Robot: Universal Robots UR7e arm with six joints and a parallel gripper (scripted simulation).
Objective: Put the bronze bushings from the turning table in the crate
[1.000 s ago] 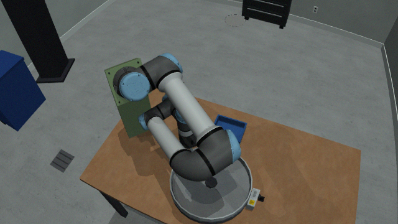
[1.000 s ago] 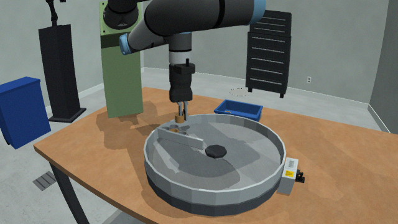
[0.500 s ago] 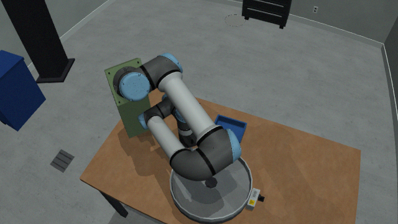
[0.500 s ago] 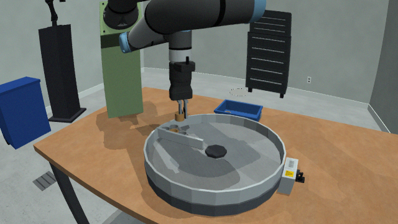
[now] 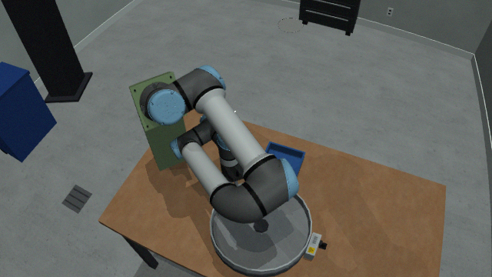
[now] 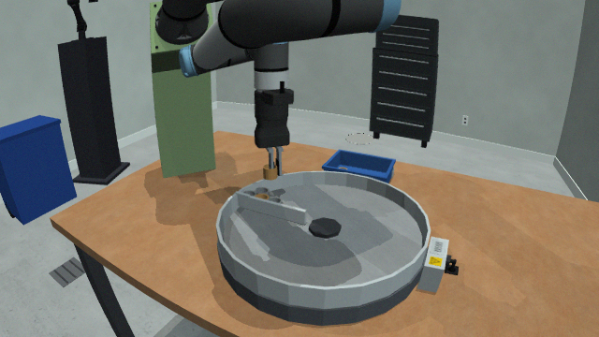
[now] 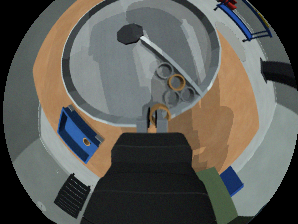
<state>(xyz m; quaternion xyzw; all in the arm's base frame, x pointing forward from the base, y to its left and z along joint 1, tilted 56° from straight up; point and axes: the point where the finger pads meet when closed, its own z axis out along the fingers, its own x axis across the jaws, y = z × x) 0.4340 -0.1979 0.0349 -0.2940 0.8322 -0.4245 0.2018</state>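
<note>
The blue crate lies 220 mm ahead of my hand, 210 mm to the left of it and 100 mm below it. From my hand the other things lie so: grey turning table (140 mm to the right, 120 mm ahead, 70 mm below).
</note>
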